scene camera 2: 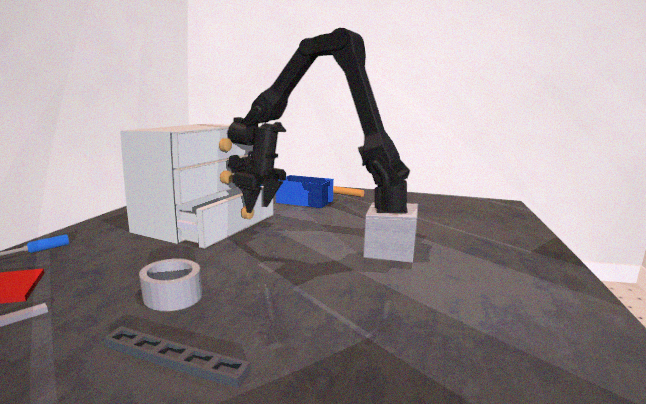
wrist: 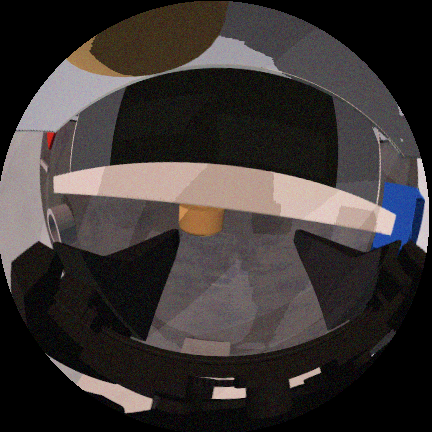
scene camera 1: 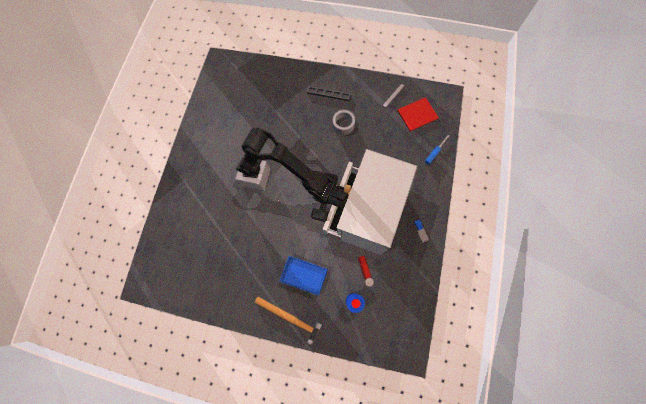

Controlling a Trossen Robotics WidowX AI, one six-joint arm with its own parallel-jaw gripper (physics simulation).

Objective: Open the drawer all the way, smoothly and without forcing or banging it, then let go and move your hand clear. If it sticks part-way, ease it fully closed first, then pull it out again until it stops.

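Pixels of known places: gripper, fingertip midpoint: [scene camera 2: 257,209] [wrist: 239,235]; arm's base, origin of the base link: [scene camera 2: 391,209] [scene camera 1: 251,170].
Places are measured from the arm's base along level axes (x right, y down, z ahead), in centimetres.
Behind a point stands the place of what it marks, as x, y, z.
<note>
A white cabinet [scene camera 1: 382,195] @(10.2, -16.1, 53.2) [scene camera 2: 150,185] @(-4.4, -3.4, 55.3) has three drawers. Its bottom drawer [scene camera 1: 347,173] @(-2.7, 0.6, 40.1) [scene camera 2: 220,225] @(-2.0, 5.8, 38.7) [wrist: 150,177] @(5.5, 0.6, 37.7) stands part-way out; the two above are shut. The bottom drawer's orange knob [scene camera 2: 247,213] @(4.8, 4.5, 34.3) [wrist: 201,220] @(6.8, 3.2, 34.9) sticks out from its front. My gripper [scene camera 2: 258,206] @(8.9, 4.6, 33.1) [wrist: 239,235] @(8.9, 4.6, 33.1) is open and empty, pointing down just in front of that drawer. In the wrist view the knob shows beyond the fingertips, nearer the left finger. In scene camera 2 one fingertip overlaps the knob's upper edge; contact cannot be told. The arm hides the fingers in scene camera 1.
The middle drawer's knob [scene camera 2: 226,177] @(6.4, -3.9, 40.2) and top drawer's knob [scene camera 2: 225,145] @(6.4, -11.8, 40.2) jut out near the gripper body. A blue bin [scene camera 1: 304,276] @(40.3, 9.5, 26.8) [scene camera 2: 302,191] @(34.5, 5.0, 26.8) [wrist: 400,212] @(35.6, 5.0, 31.8) and a white ring [scene camera 1: 344,122] @(-25.7, 4.8, 36.6) [scene camera 2: 170,285] @(-33.8, 5.3, 33.4) [wrist: 61,223] @(-24.5, 6.2, 36.6) stand on either side. A hammer [scene camera 1: 284,314] @(55.9, 7.4, 21.1) lies beyond the bin.
</note>
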